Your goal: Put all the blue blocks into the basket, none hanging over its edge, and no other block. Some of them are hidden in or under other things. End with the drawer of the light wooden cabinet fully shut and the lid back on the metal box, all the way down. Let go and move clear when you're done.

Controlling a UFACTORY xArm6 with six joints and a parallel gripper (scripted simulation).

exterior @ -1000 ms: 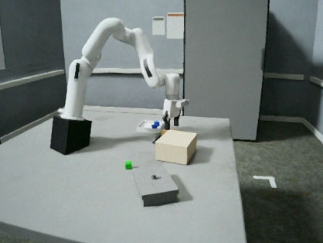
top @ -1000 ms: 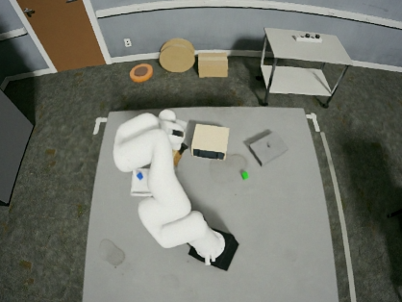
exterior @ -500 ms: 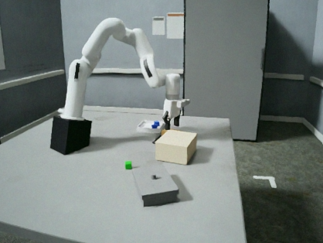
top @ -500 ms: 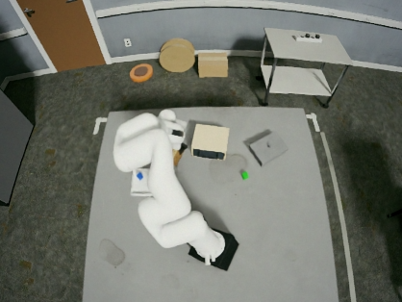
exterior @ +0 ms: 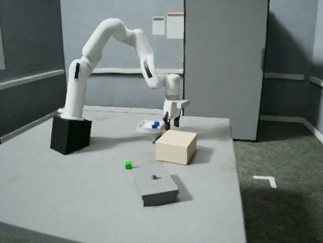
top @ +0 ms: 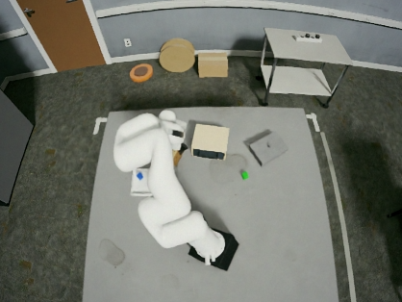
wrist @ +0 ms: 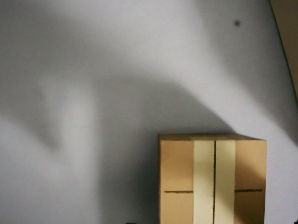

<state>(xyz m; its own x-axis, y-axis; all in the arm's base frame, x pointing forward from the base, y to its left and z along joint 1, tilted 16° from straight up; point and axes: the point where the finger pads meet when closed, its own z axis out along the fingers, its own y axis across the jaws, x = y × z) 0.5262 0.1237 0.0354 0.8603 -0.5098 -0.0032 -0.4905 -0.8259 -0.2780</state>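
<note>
Right now my hand is 4 cm above the brown box. The rest, counted from my hand: light wooden cabinet: 19 cm to the right, 4 cm below, 3 cm ahead; then dark-rimmed drawer: 19 cm to the right, 4 cm below, 2 cm ahead; then white basket: 17 cm to the left, 15 cm behind, 7 cm below.
</note>
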